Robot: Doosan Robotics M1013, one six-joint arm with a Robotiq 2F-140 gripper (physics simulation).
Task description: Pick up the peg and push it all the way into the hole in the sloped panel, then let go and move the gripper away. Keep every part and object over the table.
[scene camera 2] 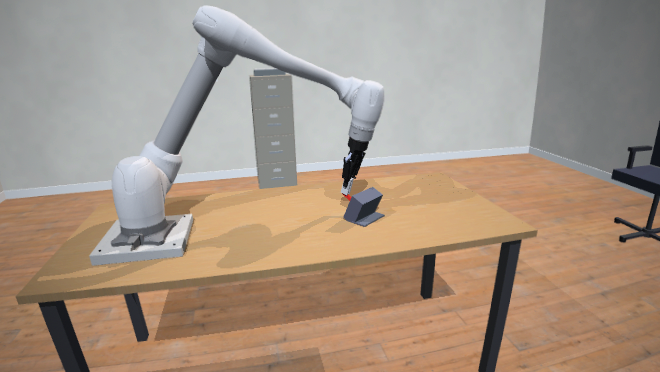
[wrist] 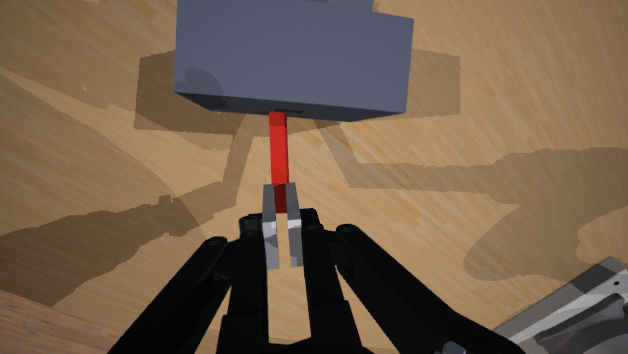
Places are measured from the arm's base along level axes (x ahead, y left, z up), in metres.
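Pixels of known places: gripper, between the fingertips: [scene camera 2: 345,193] [wrist: 280,201]; arm's base, origin of its link: [scene camera 2: 145,234] [wrist: 580,329].
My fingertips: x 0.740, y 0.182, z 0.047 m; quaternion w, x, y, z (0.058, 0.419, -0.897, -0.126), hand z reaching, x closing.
Note:
Ahead of a thing's pixels: the offset from my fingertips to its middle. "spot": to the spot under its first point. Level surfaces: height alone.
My gripper [scene camera 2: 346,190] [wrist: 280,201] is shut on the rear end of the red peg {dx +0.018, dy -0.017, dz -0.019 m} [scene camera 2: 348,197] [wrist: 279,147]. In the wrist view most of the peg's length shows beyond the fingertips, pointing at the blue-grey sloped panel {dx +0.064, dy -0.073, dz -0.032 m} [scene camera 2: 366,203] [wrist: 295,55]. The dark hole {spot: dx +0.041, dy -0.049, dz -0.030 m} [wrist: 289,111] shows as a thin slot in the panel's shaded face. The peg's far end is right at that face, a little to the left of the slot's middle. Whether the tip touches the face cannot be told. The inside of the hole is hidden.
The panel stands on a thin foot on the wooden table {dz -0.081 m} [scene camera 2: 280,240] [wrist: 425,225]. The robot's base plate [scene camera 2: 140,256] [wrist: 555,305] is at the table's left end in the scene view. A filing cabinet [scene camera 2: 275,132] stands behind the table, and a chair [scene camera 2: 640,177] at the right.

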